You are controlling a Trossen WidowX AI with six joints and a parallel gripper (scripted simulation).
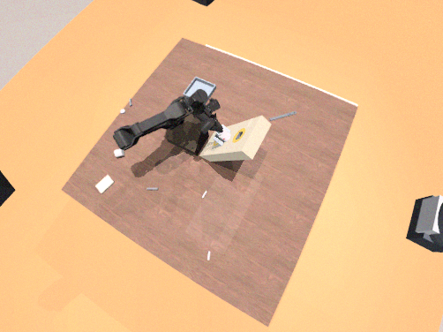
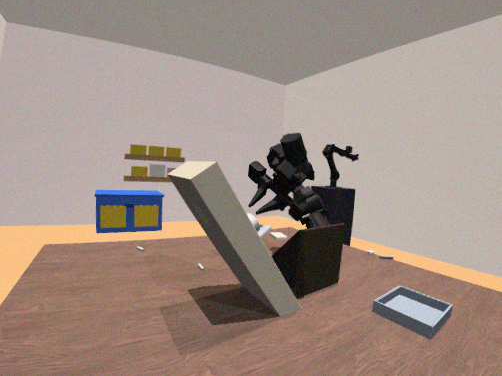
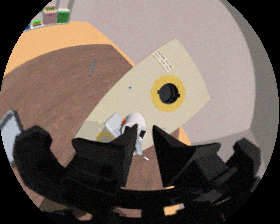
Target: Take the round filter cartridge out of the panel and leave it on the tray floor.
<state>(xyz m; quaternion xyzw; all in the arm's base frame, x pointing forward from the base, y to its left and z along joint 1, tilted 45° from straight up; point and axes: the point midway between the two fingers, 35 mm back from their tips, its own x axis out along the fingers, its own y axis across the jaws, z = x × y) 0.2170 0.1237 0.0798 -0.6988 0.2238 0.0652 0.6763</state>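
Right now the round filter cartridge is 1 cm ahead of my gripper tip and 4 cm below it. From my gripper tip the other things lie so: cream block 42 cm behind, 55 cm to the right, 25 cm below; grey tray 37 cm behind, 23 cm to the left, 24 cm below.
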